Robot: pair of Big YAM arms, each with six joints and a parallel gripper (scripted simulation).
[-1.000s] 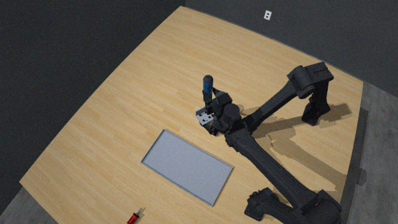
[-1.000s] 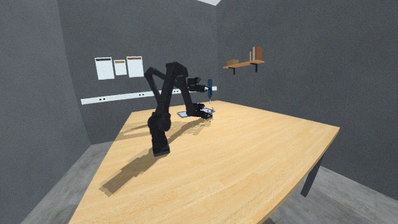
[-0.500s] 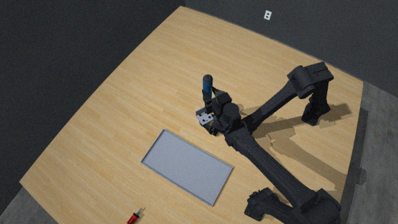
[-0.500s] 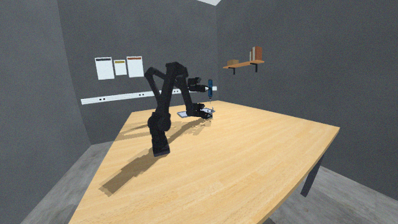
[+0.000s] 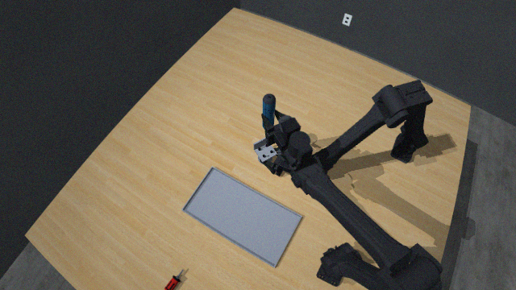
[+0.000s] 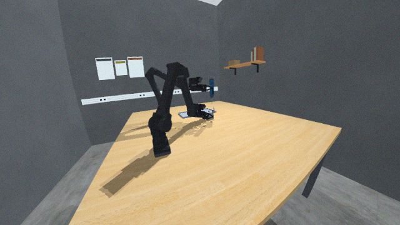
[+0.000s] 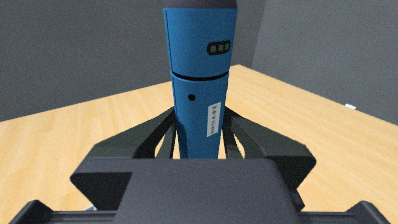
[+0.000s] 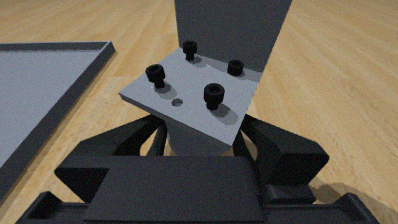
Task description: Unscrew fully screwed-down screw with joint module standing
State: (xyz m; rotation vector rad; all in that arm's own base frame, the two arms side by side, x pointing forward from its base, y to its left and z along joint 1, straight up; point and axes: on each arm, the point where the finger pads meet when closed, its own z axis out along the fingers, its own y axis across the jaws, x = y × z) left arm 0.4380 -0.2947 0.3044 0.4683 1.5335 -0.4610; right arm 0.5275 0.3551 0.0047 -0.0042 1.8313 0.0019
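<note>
Now: the joint module 10 mm above my right hand. Round my right hand: grey bracket (50 mm above); then grey tray (80 mm behind, 250 mm to the left, 20 mm below).
</note>
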